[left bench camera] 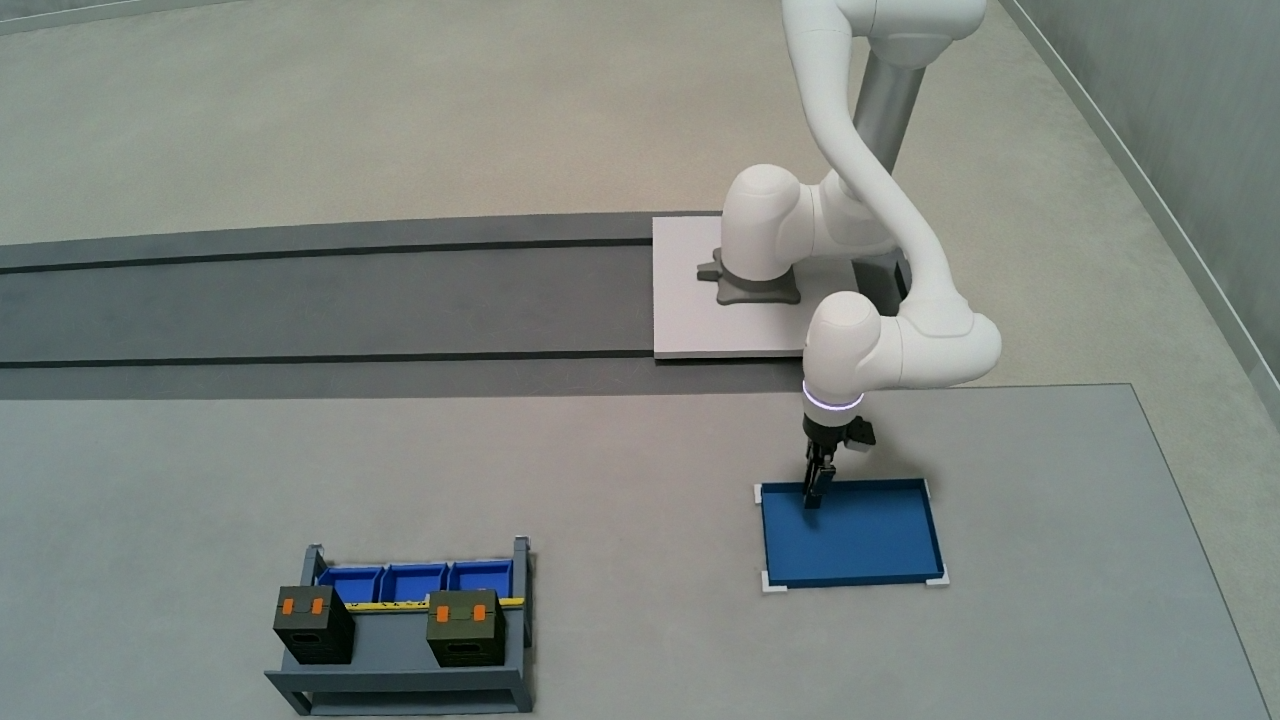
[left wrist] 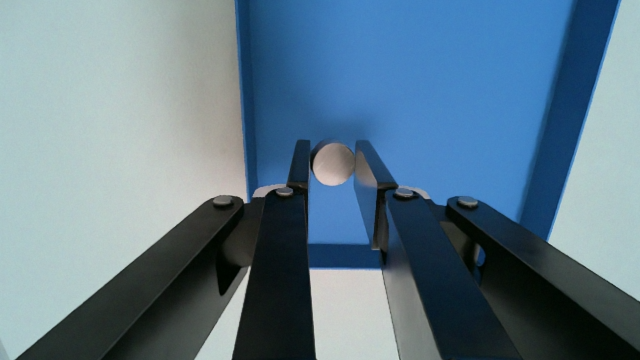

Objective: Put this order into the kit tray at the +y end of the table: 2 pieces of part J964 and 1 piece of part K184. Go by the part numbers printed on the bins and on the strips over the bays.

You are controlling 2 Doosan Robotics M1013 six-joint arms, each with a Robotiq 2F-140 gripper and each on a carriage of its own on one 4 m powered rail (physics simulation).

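My left gripper [left bench camera: 812, 501] [left wrist: 332, 162] is shut on a pale grey cylindrical part [left wrist: 333, 165], whose round end faces the left wrist camera. The gripper points down over the back left part of the blue kit tray [left bench camera: 872, 541] [left wrist: 425, 75]. The cylinder's lower end is hidden, so its height over the tray floor cannot be told. In the left bench camera the part is hidden by the fingers. Three blue bins [left bench camera: 355, 584] [left bench camera: 413, 582] [left bench camera: 480, 574] stand in a grey rack [left bench camera: 389, 646]; no part numbers can be read. My right gripper is not in view.
Two dark green boxes with orange latches [left bench camera: 313, 626] [left bench camera: 466, 631] stand on the rack in front of a yellow strip [left bench camera: 386, 607]. White corner brackets [left bench camera: 773, 582] hold the tray on the grey table [left bench camera: 644, 537]. The left arm's carriage [left bench camera: 684, 313] is on the rail behind the table.
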